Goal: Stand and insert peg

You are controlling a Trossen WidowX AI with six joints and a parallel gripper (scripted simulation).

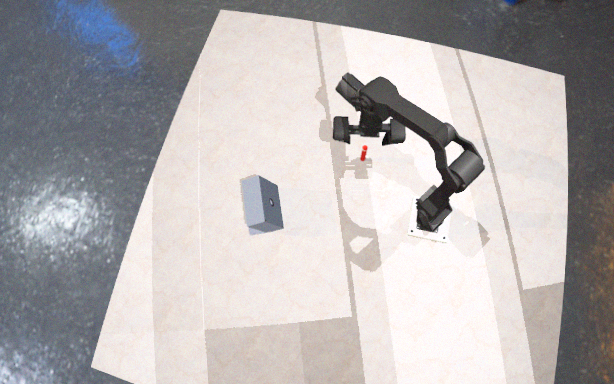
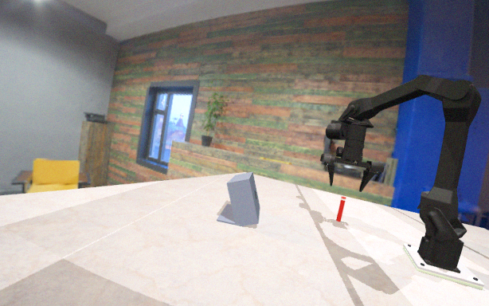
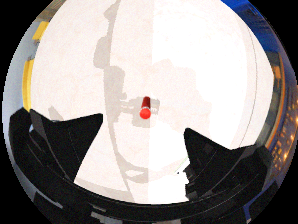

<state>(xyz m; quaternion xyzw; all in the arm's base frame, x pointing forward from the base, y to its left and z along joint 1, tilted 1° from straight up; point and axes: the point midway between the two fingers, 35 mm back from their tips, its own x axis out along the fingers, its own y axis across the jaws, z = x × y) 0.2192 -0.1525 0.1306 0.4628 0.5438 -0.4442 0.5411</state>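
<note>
The red peg is 50 mm below my gripper tip. Round my gripper tip: grey sloped panel 240 mm ahead, 220 mm to the left, 50 mm below; then panel foot 270 mm ahead, 230 mm to the left, 110 mm below.
</note>
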